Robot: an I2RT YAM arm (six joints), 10 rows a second.
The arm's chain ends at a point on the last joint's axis. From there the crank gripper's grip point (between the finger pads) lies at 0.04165 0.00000 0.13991 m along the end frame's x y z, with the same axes.
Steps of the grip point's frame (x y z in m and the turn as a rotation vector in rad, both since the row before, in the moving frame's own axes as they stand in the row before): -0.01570 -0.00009 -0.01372 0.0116 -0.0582 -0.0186; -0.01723 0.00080 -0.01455 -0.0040 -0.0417 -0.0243; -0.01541 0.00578 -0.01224 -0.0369 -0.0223 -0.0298; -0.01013 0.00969 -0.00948 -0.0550 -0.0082 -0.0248; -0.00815 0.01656 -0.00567 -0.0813 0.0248 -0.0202; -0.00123 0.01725 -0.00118 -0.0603 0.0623 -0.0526; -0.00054 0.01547 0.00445 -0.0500 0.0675 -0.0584
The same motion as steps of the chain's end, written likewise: -0.00747 0.00224 -0.01589 0.0116 -0.0582 -0.0186; -0.01136 0.00118 -0.01617 -0.0040 -0.0417 -0.0243; -0.01234 0.00180 -0.01306 -0.0369 -0.0223 -0.0298; -0.00906 0.00301 -0.00963 -0.0550 -0.0082 -0.0248; -0.01171 0.00612 -0.00417 -0.0813 0.0248 -0.0202; -0.01001 0.01132 0.00187 -0.0603 0.0623 -0.0526; -0.01001 0.01126 0.00769 -0.0500 0.0675 -0.0584
